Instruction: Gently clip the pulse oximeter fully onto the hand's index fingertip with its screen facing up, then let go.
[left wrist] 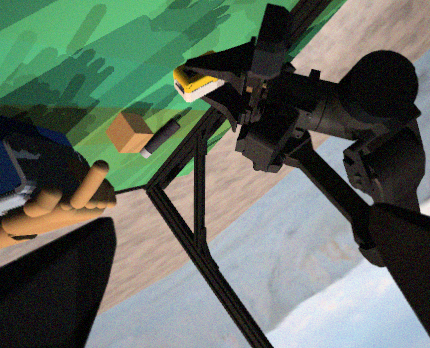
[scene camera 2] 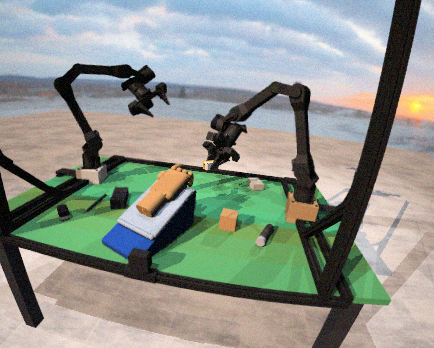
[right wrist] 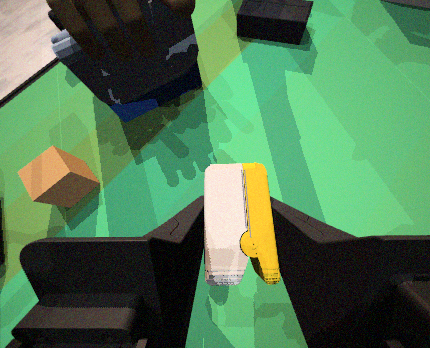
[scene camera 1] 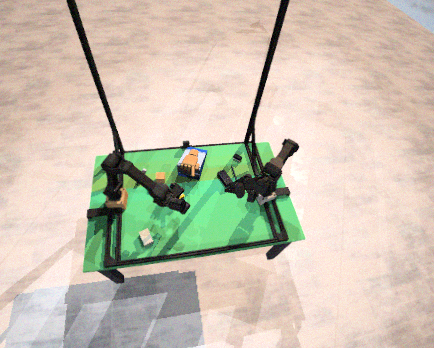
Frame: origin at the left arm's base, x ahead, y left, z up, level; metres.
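Where they show: left gripper, fingertip midpoint: (left wrist: 242, 223) (scene camera 2: 161, 110) (scene camera 1: 227, 187); right gripper, fingertip midpoint: (left wrist: 186, 74) (scene camera 2: 208, 168) (right wrist: 233, 202) (scene camera 1: 180, 197); left arm's base, link origin: (scene camera 2: 91, 166); right arm's base, link origin: (scene camera 2: 303, 199) (scene camera 1: 115, 195).
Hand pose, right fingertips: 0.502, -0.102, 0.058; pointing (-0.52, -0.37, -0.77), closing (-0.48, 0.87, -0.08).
Note:
Things, the pixels of their top centre, and the offset from my right fingertips, as dx, dy, dz.
- yellow oximeter, top centre: (right wrist: 237, 217) (left wrist: 208, 86) (scene camera 2: 211, 161) (scene camera 1: 178, 196) +0.010, +0.007, +0.028
- orange cube, top centre: (right wrist: 43, 171) (left wrist: 137, 143) (scene camera 2: 229, 213) (scene camera 1: 160, 175) +0.062, -0.222, -0.067
- dark cylinder, top centre: (left wrist: 163, 143) (scene camera 2: 266, 230) +0.168, -0.282, -0.090
- black box, top centre: (right wrist: 274, 7) (scene camera 2: 119, 193) (scene camera 1: 225, 176) -0.320, -0.090, -0.082
- thin pen, top centre: (scene camera 2: 96, 201) -0.400, -0.117, -0.108
- small black object, top centre: (scene camera 2: 62, 207) -0.470, -0.218, -0.085
- pale block, top centre: (scene camera 2: 255, 180) (scene camera 1: 146, 236) +0.234, +0.119, -0.087
The white and yellow oximeter (scene camera 1: 181, 196) (scene camera 2: 208, 164) (left wrist: 192, 85) (right wrist: 225, 220) is between my right gripper's fingers, above the table. In the right wrist view its white half is left and its yellow half right; its screen does not show there. My right gripper (scene camera 2: 214, 161) (left wrist: 186, 74) (right wrist: 233, 202) is shut on it. The tan hand (scene camera 1: 191, 160) (scene camera 2: 167, 187) (left wrist: 60, 212) (right wrist: 115, 25) lies on a blue wedge (scene camera 2: 117, 242) (right wrist: 130, 110) with a pale top, apart from the oximeter. My left gripper (scene camera 2: 160, 108) (left wrist: 242, 223) is open and empty, high over the table.
An orange cube (scene camera 1: 160, 176) (scene camera 2: 228, 220) (left wrist: 127, 132) (right wrist: 60, 177) and a dark cylinder (scene camera 2: 265, 235) (left wrist: 161, 137) lie beside the wedge. A black box (scene camera 2: 119, 197) (right wrist: 275, 22), a thin pen (scene camera 2: 96, 202) and a small black object (scene camera 2: 62, 211) lie on its other side. A pale block (scene camera 1: 146, 236) (scene camera 2: 256, 184) lies farther off.

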